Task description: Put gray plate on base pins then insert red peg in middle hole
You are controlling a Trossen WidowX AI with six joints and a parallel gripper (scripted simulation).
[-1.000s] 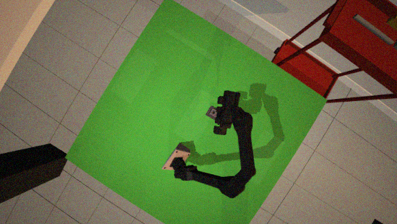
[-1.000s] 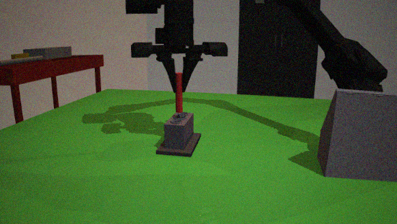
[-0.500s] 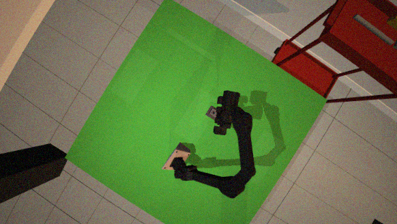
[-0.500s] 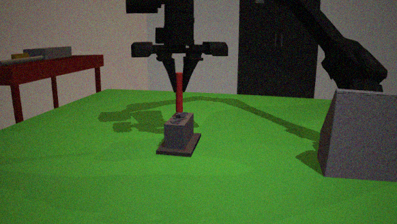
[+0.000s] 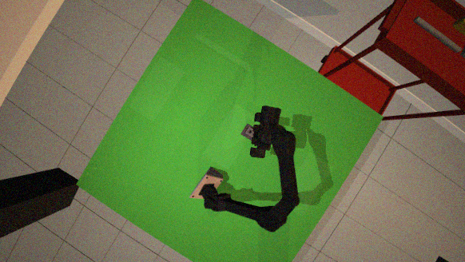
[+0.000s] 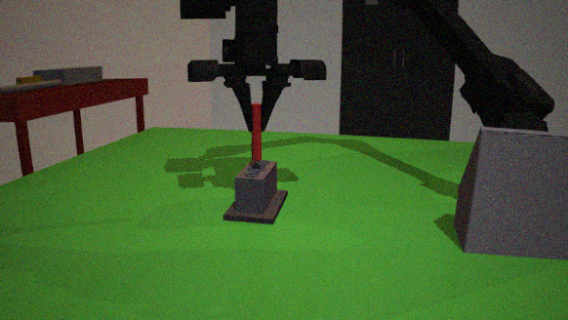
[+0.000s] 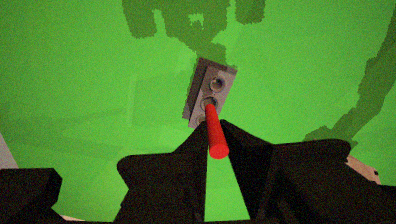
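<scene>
My gripper tip is now 7 cm above the gray plate. From my gripper tip the other things lie so: red peg right at my gripper tip; then gray base 11 cm below.
</scene>
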